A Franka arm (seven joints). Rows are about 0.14 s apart.
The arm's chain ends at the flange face. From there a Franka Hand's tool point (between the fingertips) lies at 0.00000 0.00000 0.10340 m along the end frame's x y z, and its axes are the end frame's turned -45 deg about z.
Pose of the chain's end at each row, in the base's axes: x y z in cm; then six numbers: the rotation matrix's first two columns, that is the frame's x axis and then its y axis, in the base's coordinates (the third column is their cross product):
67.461 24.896 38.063 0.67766 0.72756 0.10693 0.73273 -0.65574 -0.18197
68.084 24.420 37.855 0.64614 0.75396 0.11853 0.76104 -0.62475 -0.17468
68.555 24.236 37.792 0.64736 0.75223 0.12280 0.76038 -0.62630 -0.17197
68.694 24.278 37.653 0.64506 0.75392 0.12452 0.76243 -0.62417 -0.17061
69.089 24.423 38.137 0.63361 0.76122 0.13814 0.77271 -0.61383 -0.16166
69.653 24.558 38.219 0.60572 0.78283 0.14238 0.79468 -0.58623 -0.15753
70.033 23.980 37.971 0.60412 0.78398 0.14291 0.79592 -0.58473 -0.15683
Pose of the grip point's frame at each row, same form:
66.817 26.981 27.956 -0.03894 0.97814 0.20428 0.99730 0.05078 -0.05306
67.488 26.520 27.748 -0.08125 0.97490 0.20733 0.99503 0.09137 -0.03970
68.013 26.353 27.685 -0.07992 0.97477 0.20843 0.99542 0.08905 -0.03477
68.168 26.398 27.546 -0.08299 0.97446 0.20869 0.99525 0.09175 -0.03259
68.693 26.586 28.033 -0.09836 0.97231 0.21199 0.99442 0.10422 -0.01663
69.241 26.715 28.115 -0.13361 0.96807 0.21207 0.99023 0.13902 -0.01071
69.626 26.136 27.866 -0.13562 0.96782 0.21195 0.98998 0.14089 -0.00984

